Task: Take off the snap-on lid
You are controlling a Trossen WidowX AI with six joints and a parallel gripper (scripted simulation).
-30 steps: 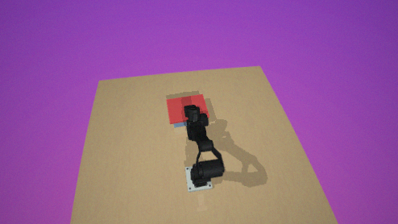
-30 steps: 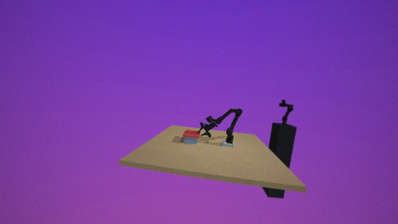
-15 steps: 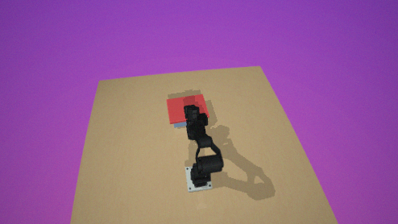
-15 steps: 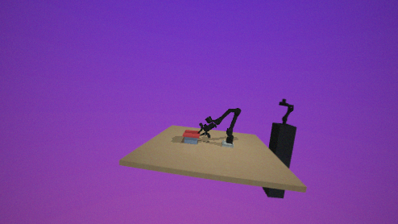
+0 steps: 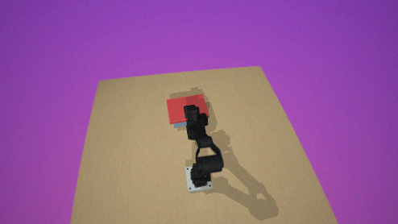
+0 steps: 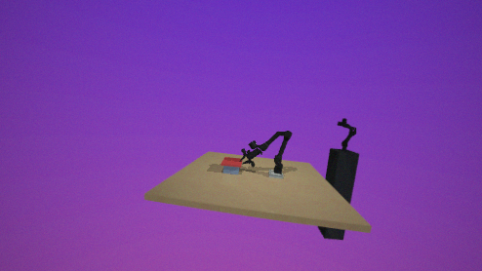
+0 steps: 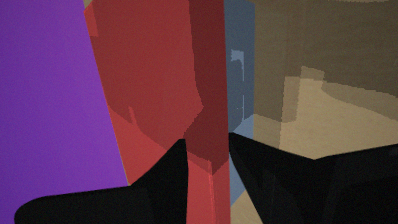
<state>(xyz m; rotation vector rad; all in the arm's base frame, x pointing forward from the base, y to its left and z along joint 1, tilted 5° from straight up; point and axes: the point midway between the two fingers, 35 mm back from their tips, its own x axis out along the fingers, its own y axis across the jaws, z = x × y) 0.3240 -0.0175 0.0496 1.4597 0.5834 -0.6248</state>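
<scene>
The lid lies 70 mm ahead of my gripper tip. Also, from my gripper tip: grey-blue storage box (70 mm ahead, 40 mm below).
</scene>
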